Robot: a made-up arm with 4 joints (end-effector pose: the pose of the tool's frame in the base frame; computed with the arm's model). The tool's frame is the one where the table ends. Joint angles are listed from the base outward.
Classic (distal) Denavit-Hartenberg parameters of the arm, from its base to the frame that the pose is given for. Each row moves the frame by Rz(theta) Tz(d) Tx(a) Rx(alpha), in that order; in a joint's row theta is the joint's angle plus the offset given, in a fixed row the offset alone. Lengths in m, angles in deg.
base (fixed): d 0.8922; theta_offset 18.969; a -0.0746; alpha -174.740
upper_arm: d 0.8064; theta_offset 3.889; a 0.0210; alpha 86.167
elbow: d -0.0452; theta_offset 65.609; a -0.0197; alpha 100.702
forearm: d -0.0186; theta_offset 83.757; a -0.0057; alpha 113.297
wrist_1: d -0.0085; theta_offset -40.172; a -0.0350; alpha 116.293
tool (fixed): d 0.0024; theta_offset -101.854; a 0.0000; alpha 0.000
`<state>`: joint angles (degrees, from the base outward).
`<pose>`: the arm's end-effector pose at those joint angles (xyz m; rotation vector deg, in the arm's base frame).
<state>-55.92 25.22 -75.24 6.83</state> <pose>-0.0430 0.0471 0.1469 -37.45 -50.10 87.95</pose>
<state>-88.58 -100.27 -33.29 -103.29</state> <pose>-0.0678 0.0629 0.0957 -27.85 81.84 -111.50</pose>
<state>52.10 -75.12 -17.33 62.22</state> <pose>-0.1547 0.0054 0.0510 -51.06 -133.02 -75.05</pose>
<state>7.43 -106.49 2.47 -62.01</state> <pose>-0.0890 -0.0032 0.0909 -22.20 -126.55 112.02</pose>
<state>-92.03 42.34 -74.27 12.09</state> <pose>-0.0613 0.0886 0.1504 -36.39 -60.00 124.60</pose>
